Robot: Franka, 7 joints.
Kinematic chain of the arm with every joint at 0, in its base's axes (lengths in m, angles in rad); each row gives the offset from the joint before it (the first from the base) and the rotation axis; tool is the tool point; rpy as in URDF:
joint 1: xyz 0 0 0.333 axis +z
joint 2: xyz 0 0 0 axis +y
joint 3: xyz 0 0 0.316 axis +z
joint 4: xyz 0.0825 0 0 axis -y
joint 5: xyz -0.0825 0 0.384 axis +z
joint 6: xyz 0 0 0 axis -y
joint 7: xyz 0.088 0 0 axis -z
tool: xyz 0 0 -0.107 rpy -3.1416 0 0
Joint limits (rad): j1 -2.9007..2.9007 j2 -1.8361..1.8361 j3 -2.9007..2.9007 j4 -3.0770..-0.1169 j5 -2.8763..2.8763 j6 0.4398..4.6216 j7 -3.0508..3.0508
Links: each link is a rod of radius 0.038 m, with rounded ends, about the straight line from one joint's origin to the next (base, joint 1, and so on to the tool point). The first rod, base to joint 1, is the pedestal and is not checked.
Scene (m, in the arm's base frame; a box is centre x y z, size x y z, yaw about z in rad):
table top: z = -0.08
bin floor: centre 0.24 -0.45 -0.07 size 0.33 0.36 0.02 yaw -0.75
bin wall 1: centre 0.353 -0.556 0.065 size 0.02 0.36 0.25 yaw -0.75
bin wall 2: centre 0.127 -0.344 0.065 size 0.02 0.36 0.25 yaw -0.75
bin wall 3: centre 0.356 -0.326 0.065 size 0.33 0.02 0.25 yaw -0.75
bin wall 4: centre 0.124 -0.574 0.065 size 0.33 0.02 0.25 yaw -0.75
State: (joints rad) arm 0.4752 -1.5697 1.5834 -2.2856 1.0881 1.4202 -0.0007
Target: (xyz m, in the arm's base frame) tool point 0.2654 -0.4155 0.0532
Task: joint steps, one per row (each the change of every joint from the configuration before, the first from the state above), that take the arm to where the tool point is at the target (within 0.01 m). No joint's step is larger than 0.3 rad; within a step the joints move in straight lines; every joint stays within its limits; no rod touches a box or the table.
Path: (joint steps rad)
1: -0.2496 0.2698 -0.2804 -0.0032 -0.0085 0.0869 0.0000
2: -0.2496 0.2699 -0.2803 -0.0032 -0.0085 0.0869 0.0000
3: -0.2496 0.2698 -0.2804 -0.0032 -0.0085 0.0869 0.0000
4: -0.2495 0.2699 -0.2804 -0.0031 -0.0085 0.0869 0.0000
5: -0.2496 0.2698 -0.2803 -0.0032 -0.0084 0.0870 0.0000
6: -0.2496 0.2699 -0.2804 -0.0032 -0.0085 0.0869 0.0000
7: 0.0080 0.2171 0.0078 0.0647 0.0160 0.0598 0.0000
8: 0.0080 0.2172 0.0078 0.0648 0.0160 0.0598 0.0000
9: 0.0080 0.2171 0.0078 0.0647 0.0160 0.0598 0.0000

